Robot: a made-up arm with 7 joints.
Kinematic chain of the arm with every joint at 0, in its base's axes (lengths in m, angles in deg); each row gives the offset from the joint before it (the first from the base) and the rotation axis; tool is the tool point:
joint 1: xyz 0 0 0.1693 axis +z
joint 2: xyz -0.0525 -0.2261 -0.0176 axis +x
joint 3: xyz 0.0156 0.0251 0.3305 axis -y
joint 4: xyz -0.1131 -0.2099 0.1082 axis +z
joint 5: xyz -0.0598 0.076 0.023 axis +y
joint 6: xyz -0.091 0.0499 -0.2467 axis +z
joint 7: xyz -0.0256 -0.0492 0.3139 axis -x
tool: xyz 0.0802 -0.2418 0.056
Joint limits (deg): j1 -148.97..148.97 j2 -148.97..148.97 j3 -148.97..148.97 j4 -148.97..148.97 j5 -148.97..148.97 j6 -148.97..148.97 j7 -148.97..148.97
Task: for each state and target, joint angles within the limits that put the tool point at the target. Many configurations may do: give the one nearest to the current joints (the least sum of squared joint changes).
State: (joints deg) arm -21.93 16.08 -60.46 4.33 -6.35 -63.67 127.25
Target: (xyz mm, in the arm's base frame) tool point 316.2 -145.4 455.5
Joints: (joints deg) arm 5.66 -11.79 -103.05 -10.00 7.35 -50.90 131.24
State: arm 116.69 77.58 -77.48 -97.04 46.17 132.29 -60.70
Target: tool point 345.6 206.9 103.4
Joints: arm 116.64 73.49 -72.77 -95.26 45.55 125.67 -63.29
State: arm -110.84 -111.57 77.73 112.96 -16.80 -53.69 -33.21
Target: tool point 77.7 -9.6 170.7
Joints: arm -101.41 -121.97 65.42 120.06 -52.66 -30.26 -74.09
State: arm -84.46 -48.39 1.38 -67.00 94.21 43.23 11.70
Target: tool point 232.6 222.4 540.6
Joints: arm -95.37 -79.76 -8.69 -76.25 81.08 11.46 5.92
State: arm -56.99 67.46 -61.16 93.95 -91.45 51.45 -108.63
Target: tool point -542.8 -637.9 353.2
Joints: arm -38.38 64.16 -67.04 98.52 -98.83 52.96 -107.02
